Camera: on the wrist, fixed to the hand. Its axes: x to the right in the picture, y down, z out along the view.
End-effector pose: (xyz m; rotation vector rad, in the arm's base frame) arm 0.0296 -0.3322 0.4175 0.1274 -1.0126 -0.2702
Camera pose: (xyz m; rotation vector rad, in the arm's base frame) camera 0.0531 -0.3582 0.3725 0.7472 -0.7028 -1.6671
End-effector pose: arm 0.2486 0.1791 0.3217 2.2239 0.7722 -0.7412
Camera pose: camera 0.2278 0.2247 0.3487 1.2077 2.3943 -1.1919
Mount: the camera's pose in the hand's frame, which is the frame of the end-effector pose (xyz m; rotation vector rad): -0.0178 -0.0314 -0.0441 -0.1391 0.0222 -1.4794
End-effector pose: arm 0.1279 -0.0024 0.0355 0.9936 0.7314 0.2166
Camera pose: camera 0.0812 0.0020 0.0032 0.1331 1.2674 -0.9940
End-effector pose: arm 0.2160 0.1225 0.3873 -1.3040 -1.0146 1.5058
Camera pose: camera 0.2642 0.1159 0.4170 -0.3234 -1.5311 0.2673
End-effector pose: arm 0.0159 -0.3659 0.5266 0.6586 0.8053 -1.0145
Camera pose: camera -0.0301 -0.3348 0.5138 -0.1872 1.3883 -2.2248
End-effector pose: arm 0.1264 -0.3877 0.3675 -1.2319 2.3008 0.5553
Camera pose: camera 0.1524 -0.4164 0.4093 -2.4551 0.8200 0.1067
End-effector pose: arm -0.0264 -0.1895 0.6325 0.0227 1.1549 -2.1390
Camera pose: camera -0.0442 -0.1354 0.6346 0.8141 -1.0326 2.1558
